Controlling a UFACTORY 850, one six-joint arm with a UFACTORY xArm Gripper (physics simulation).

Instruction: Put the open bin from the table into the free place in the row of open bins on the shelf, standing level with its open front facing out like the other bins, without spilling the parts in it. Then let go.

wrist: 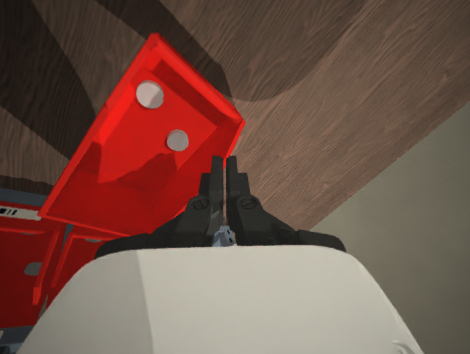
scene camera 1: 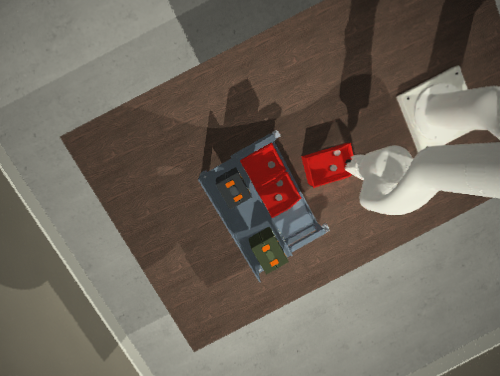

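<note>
The open red bin [scene camera 1: 320, 172] [wrist: 120, 200] stands on the table between the shelf and the arm, with two round grey parts in it. My gripper [scene camera 1: 348, 165] [wrist: 224, 172] is shut with no thing between its fingers. Its fingertips are at the bin's side wall, over its edge in the wrist view; whether they touch it I cannot tell. The blue-grey shelf [scene camera 1: 227, 212] [wrist: 22, 196] holds a row of two red bins, one [scene camera 1: 257, 165] [wrist: 15, 285] at the end and one [scene camera 1: 285, 200] [wrist: 75, 252] beside it. The free place [scene camera 1: 298, 220] is next to the second one.
A dark box with orange pieces [scene camera 1: 233, 191] and an olive box [scene camera 1: 270, 256] stand on the shelf's other side. A low rail [scene camera 1: 303, 245] bounds the shelf beyond the free place. The arm's base plate [scene camera 1: 409, 112] is at the right on the brown table [scene camera 1: 165, 210].
</note>
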